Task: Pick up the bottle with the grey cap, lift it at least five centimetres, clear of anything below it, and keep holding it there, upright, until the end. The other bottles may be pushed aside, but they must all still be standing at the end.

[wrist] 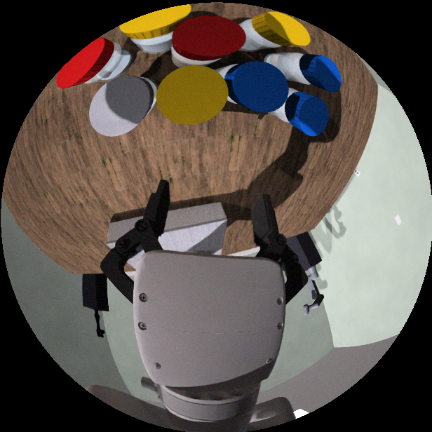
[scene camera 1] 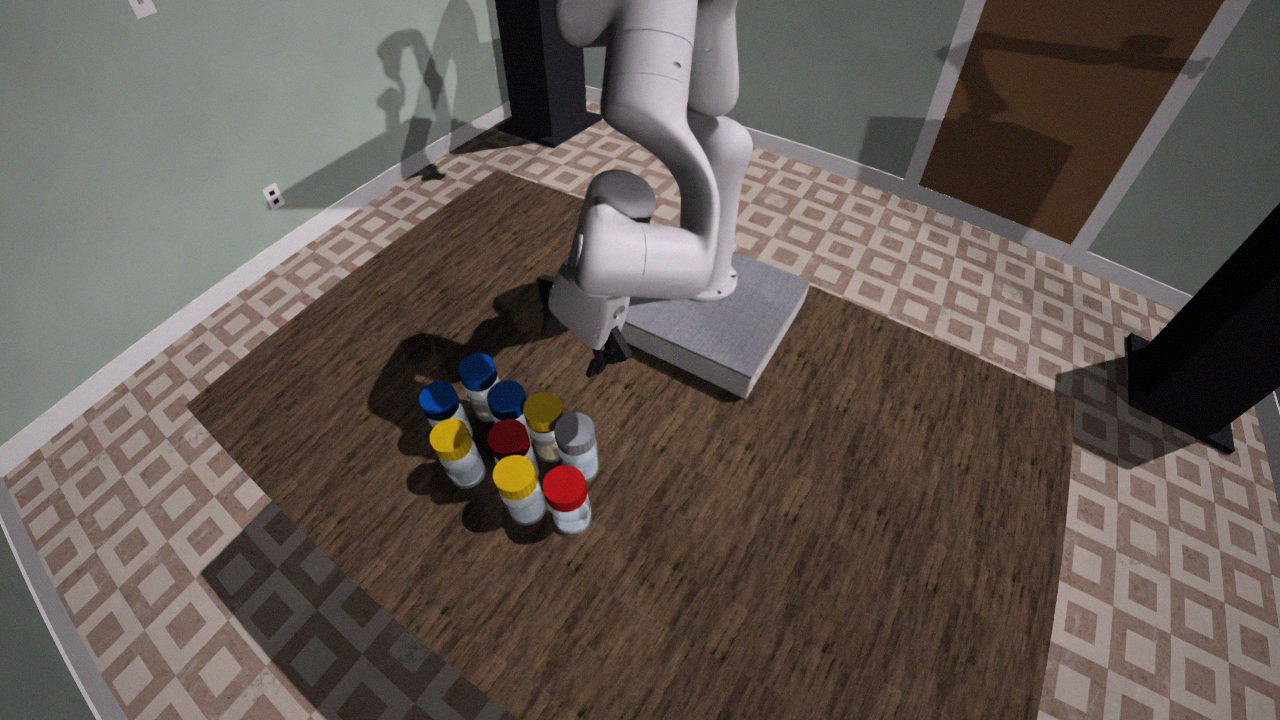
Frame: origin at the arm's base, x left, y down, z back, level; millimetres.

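Seen in the pictures: gripper, fingertip midpoint: (scene camera 1: 571, 351).
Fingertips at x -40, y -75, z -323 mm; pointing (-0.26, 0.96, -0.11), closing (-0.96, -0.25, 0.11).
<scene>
A point is followed by its place in that frame.
The bottle with the grey cap (scene camera 1: 576, 436) @[x 46, y -53, z -423 mm] (wrist: 121, 106) stands upright at the right side of the bottle group in the scene view and at the upper left in the wrist view. The dark yellow-capped bottle (scene camera 1: 543, 412) @[x -15, y -54, z -419 mm] (wrist: 192, 95) stands close beside it, and the bright red-capped bottle (scene camera 1: 565, 489) @[x 83, y -54, z -492 mm] (wrist: 86, 63) stands in front of it in the scene view. My gripper (scene camera 1: 571, 351) @[x -40, y -75, z -323 mm] (wrist: 214, 195) is open and empty, above the wooden surface, between the group and the robot base. It is apart from the bottles, its fingers spread wide.
Also standing are a dark red-capped bottle (scene camera 1: 509, 438) @[x -25, y -53, z -477 mm] (wrist: 209, 37), two yellow-capped bottles (scene camera 1: 516, 477) @[x 22, y -54, z -516 mm] (scene camera 1: 452, 439) @[x -89, y -53, z -525 mm] and three blue-capped bottles (scene camera 1: 439, 400) @[x -153, y -53, z -491 mm] (scene camera 1: 477, 371) @[x -144, y -53, z -420 mm] (scene camera 1: 506, 400) @[x -72, y -54, z -433 mm], close together. The grey base block (scene camera 1: 716, 344) @[x 102, y -5, z -133 mm] (wrist: 195, 217) lies behind the gripper.
</scene>
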